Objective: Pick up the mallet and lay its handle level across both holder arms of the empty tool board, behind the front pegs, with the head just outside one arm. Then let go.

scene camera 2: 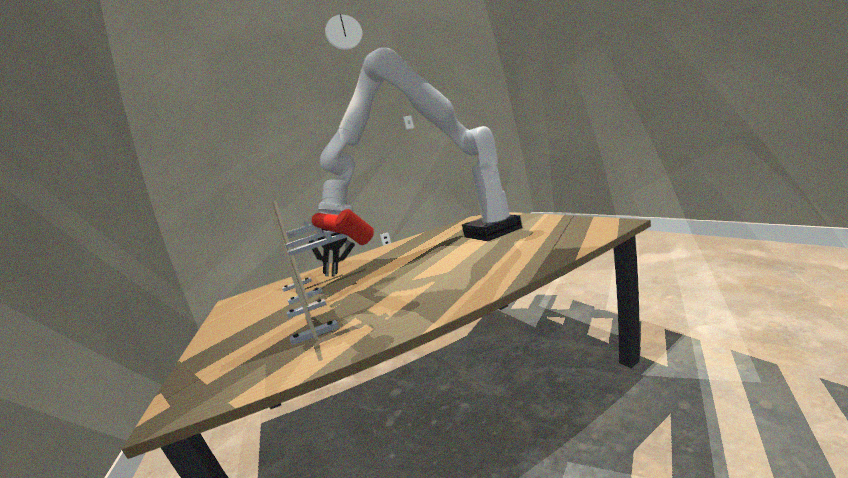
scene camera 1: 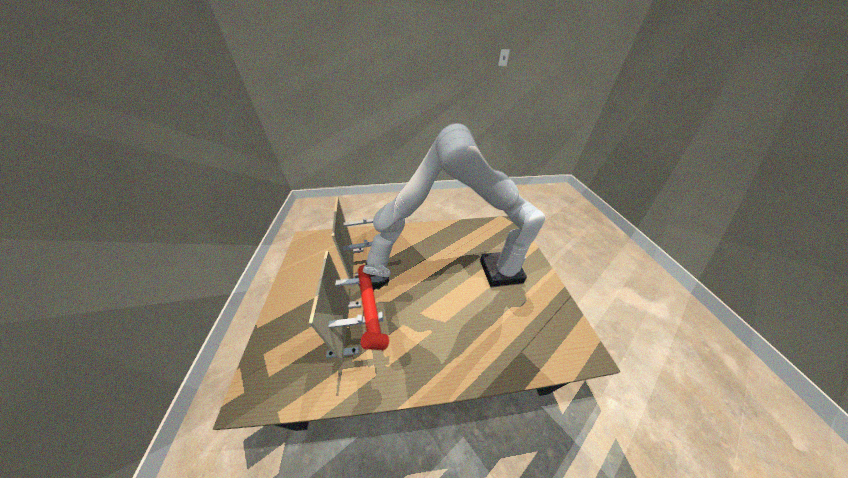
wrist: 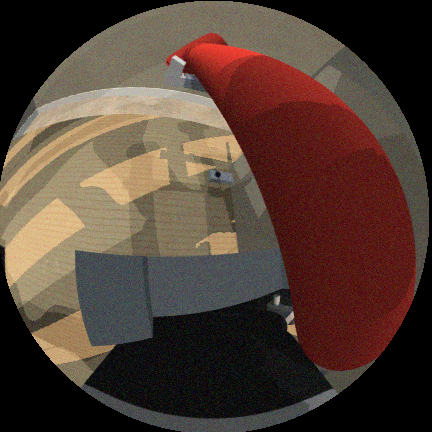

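Seen in the pictures: gripper, between the fingertips: (scene camera 2: 330, 276); arm's base, origin of its link: (scene camera 2: 495, 219) (scene camera 1: 506, 268).
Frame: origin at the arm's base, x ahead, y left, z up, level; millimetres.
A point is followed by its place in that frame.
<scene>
The red mallet (scene camera 1: 369, 305) {x 577, y 193, z 184 mm} (scene camera 2: 346, 226) {x 585, y 312, z 166 mm} (wrist: 322, 201) lies across both grey holder arms (scene camera 1: 348, 281) {x 656, y 63, z 143 mm} (scene camera 2: 301, 239) {x 659, y 70, z 143 mm} (wrist: 181, 280) of the near tool board (scene camera 1: 322, 303) {x 704, y 184, z 215 mm} (scene camera 2: 291, 267) {x 707, y 259, z 115 mm}. Its head (scene camera 1: 374, 340) {x 563, y 300, z 188 mm} sits just outside the nearer arm (scene camera 1: 346, 323) {x 652, y 217, z 142 mm}. My gripper (scene camera 2: 331, 266) {x 614, y 47, z 20 mm} hangs just under the handle's far end, beside the board. Its dark fingers are drawn together with nothing between them. In scene camera 1 the wrist and the handle hide most of the gripper.
A second tool board (scene camera 1: 339, 229) {x 693, y -150, z 203 mm} with its own holder arms (scene camera 1: 359, 223) {x 630, y -247, z 146 mm} stands just behind the first. Small grey brackets (scene camera 2: 314, 331) {x 708, y 259, z -29 mm} hold the boards on the wooden table (scene camera 1: 474, 333) {x 227, y 238, z -49 mm} (scene camera 2: 474, 267) {x 270, y 221, z -49 mm}. The arm's base (scene camera 1: 503, 274) {x 33, y 34, z 5 mm} stands at the table's far right.
</scene>
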